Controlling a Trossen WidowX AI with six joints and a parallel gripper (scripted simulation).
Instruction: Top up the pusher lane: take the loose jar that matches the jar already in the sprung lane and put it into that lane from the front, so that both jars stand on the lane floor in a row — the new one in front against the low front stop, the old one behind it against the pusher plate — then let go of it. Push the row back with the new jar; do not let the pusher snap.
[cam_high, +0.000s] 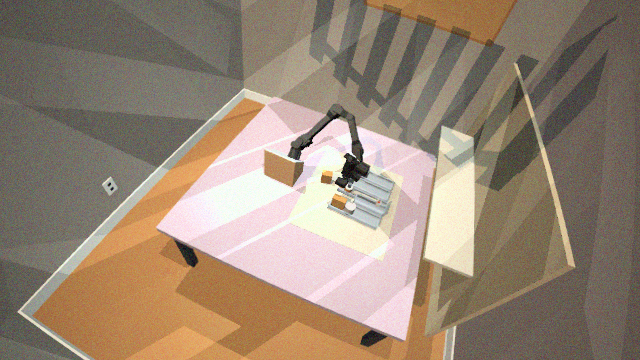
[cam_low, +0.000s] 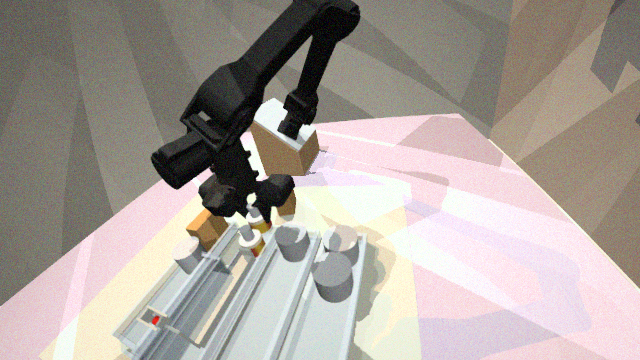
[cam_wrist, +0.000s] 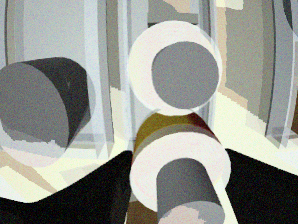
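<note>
Now: gripper tip 16 cm short of the sprung lane, 5 cm to the left of it and 3 cm above it. The rest, counted from my gripper tip: red mark 22 cm ahead, 8 cm to the right, 2 cm above.
</note>
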